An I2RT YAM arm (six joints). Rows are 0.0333 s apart.
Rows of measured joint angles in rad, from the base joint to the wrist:
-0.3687 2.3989 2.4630 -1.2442 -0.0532 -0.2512
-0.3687 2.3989 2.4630 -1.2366 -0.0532 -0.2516
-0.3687 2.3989 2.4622 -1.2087 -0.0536 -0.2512
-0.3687 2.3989 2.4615 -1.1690 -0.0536 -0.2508
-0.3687 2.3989 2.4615 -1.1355 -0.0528 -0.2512
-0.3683 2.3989 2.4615 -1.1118 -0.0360 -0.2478
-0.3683 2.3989 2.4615 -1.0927 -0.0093 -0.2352
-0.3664 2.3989 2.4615 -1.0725 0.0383 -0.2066
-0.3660 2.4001 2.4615 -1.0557 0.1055 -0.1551
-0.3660 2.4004 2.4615 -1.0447 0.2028 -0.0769
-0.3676 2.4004 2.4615 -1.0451 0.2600 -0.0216
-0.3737 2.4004 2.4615 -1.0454 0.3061 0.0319
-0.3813 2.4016 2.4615 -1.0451 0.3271 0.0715
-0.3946 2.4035 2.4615 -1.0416 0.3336 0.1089
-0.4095 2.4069 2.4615 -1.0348 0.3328 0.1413
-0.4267 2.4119 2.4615 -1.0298 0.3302 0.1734
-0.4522 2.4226 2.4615 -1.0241 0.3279 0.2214
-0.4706 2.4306 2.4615 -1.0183 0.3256 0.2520
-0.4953 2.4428 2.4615 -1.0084 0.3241 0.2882
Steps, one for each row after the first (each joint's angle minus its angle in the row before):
0.0000 0.0000 0.0000 0.0076 0.0000 -0.0004
0.0000 0.0000 -0.0008 0.0279 -0.0004 0.0004
0.0000 0.0000 -0.0007 0.0397 0.0000 0.0004
0.0000 0.0000 0.0000 0.0335 0.0008 -0.0004
0.0004 0.0000 0.0000 0.0237 0.0168 0.0034
0.0000 0.0000 0.0000 0.0191 0.0267 0.0126
0.0019 0.0000 0.0000 0.0202 0.0476 0.0286
0.0004 0.0012 0.0000 0.0168 0.0672 0.0515
0.0000 0.0003 0.0000 0.0110 0.0973 0.0782
-0.0016 0.0000 0.0000 -0.0004 0.0572 0.0553
-0.0061 0.0000 0.0000 -0.0003 0.0461 0.0535
-0.0076 0.0012 0.0000 0.0003 0.0210 0.0396
-0.0133 0.0019 0.0000 0.0035 0.0065 0.0374
-0.0149 0.0034 0.0000 0.0068 -0.0008 0.0324
-0.0172 0.0050 0.0000 0.0050 -0.0026 0.0321
-0.0255 0.0107 0.0000 0.0057 -0.0023 0.0480
-0.0184 0.0080 0.0000 0.0058 -0.0023 0.0306
-0.0247 0.0122 0.0000 0.0099 -0.0015 0.0362

